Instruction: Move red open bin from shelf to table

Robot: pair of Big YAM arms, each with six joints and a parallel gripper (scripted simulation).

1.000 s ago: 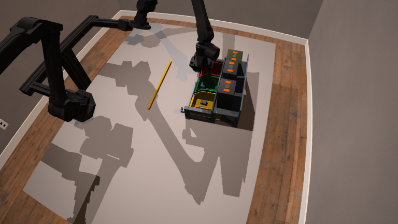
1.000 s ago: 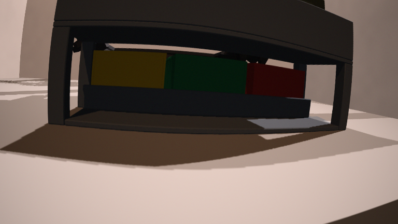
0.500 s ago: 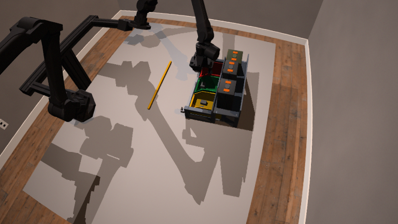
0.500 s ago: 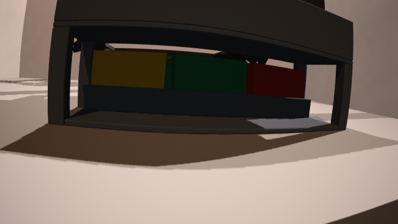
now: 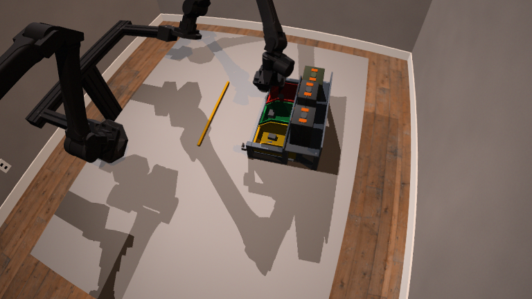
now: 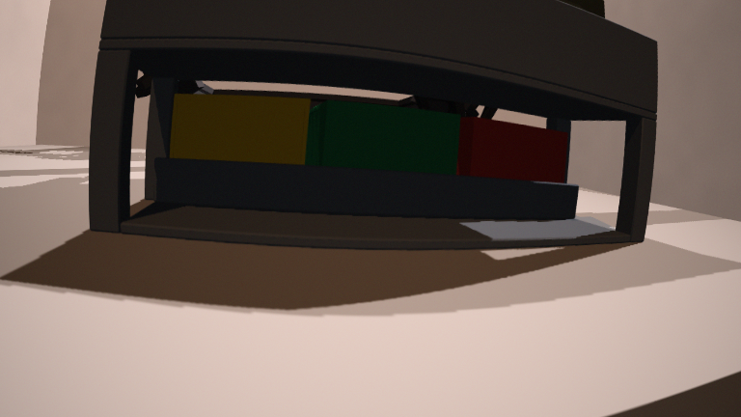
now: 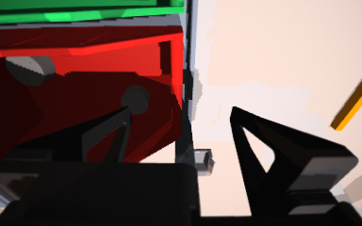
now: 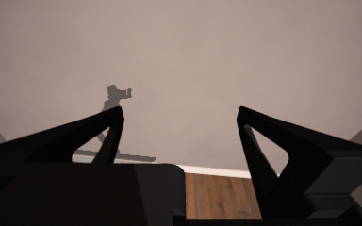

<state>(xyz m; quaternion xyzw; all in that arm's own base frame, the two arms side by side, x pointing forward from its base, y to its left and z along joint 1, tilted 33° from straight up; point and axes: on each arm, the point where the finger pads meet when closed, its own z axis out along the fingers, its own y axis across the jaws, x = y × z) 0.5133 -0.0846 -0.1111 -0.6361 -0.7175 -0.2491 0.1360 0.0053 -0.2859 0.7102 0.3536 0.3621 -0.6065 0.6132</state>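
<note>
Now: the red open bin 80 mm ahead of my left hand, 10 mm to the right of it and 20 mm below it. Round my left hand: grey shelf 110 mm ahead, 120 mm to the right; then green bin 90 mm ahead, 120 mm to the right, 20 mm below.
</note>
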